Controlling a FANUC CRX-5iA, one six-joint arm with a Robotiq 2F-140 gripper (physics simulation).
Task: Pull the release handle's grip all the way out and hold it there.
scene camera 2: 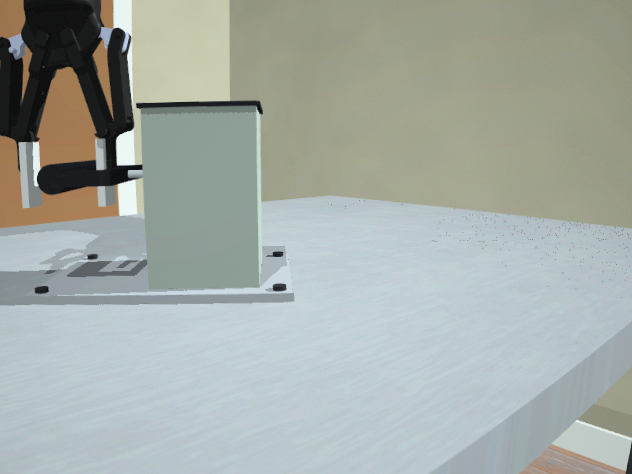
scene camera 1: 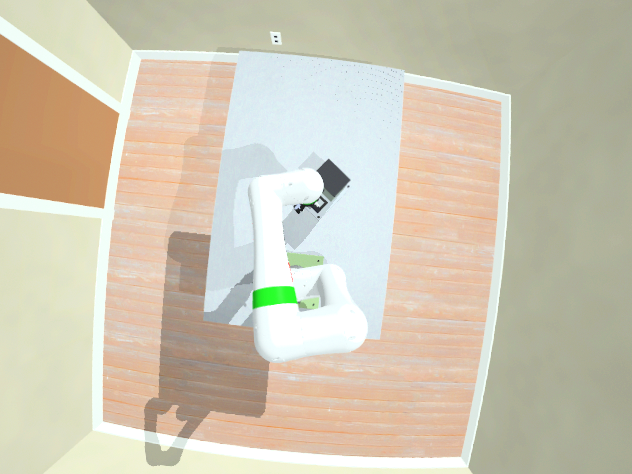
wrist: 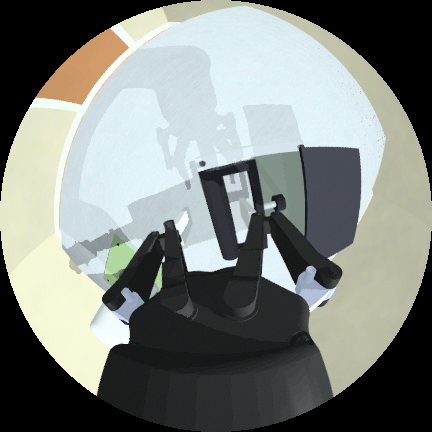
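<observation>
The release handle has a black frame-like grip (scene camera 2: pixel 68 178) (wrist: pixel 220 215), which sticks out level from a grey-green housing (scene camera 2: pixel 201 198) (wrist: pixel 280 175) with a dark lid (scene camera 1: pixel 332 176) (wrist: pixel 331 195). A short light rod (scene camera 2: pixel 135 173) shows between grip and housing. My gripper (scene camera 2: pixel 68 196) (wrist: pixel 214 210) is partly open and points down. Its fingers straddle the grip's outer bar: one is beyond the bar's outer side, the other passes down through the frame's opening near the housing side. Neither finger clamps the bar. In scene camera 1 the arm hides much of the gripper.
The housing stands on a thin base plate (scene camera 2: pixel 214 295) with black bolts, on the pale table (scene camera 1: pixel 357 244) (scene camera 2: pixel 316 367). Light green plates (scene camera 1: pixel 306 259) (wrist: pixel 117 260) lie near the arm's base. The white arm (scene camera 1: pixel 270 234) reaches over the table. A wall stands behind the table.
</observation>
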